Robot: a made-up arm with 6 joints.
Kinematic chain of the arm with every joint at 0, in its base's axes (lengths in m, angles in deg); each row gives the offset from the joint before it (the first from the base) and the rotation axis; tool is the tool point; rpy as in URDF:
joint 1: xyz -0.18 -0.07 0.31 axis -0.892 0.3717 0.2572
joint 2: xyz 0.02 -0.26 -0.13 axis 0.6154 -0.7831 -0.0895
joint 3: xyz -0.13 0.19 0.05 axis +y
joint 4: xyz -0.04 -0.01 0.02 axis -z
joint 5: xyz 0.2 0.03 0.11 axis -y
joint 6: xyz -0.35 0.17 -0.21 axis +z
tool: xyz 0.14 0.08 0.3 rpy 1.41 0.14 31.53
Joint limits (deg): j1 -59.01..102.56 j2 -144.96..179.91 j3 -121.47..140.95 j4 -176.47..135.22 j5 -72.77..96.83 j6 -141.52..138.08
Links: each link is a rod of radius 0.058 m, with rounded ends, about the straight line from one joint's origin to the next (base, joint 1, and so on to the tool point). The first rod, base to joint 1, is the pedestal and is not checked.
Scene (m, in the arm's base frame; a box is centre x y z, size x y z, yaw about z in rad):
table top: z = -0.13
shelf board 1: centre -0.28 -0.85 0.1 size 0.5 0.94 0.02 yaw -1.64
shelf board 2: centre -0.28 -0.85 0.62 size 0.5 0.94 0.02 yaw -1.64
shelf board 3: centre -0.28 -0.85 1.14 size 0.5 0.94 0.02 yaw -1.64
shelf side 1: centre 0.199 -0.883 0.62 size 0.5 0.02 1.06 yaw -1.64
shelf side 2: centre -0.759 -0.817 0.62 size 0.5 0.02 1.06 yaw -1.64
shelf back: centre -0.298 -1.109 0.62 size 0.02 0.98 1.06 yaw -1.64
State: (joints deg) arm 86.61 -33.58 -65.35 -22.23 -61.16 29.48
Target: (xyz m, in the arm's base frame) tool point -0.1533 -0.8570 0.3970
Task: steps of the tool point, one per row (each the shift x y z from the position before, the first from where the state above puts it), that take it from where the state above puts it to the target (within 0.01 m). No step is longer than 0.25 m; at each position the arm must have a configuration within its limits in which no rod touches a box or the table.
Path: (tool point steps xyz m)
1: 0.1257 0.0310 -0.1199
2: 0.1234 -0.0762 -0.1129
3: 0.1088 -0.1549 -0.0507
4: 0.0907 -0.1781 0.0468
5: 0.0739 -0.1318 0.1424
6: 0.0600 -0.0283 0.1910
7: -0.0451 -0.0807 -0.0142
8: -0.0474 -0.0722 -0.0221
9: -0.0305 -0.0673 -0.0271
10: 0.0008 -0.0676 -0.0173
11: 0.0349 -0.0676 0.0144
12: 0.0587 -0.0569 0.0662

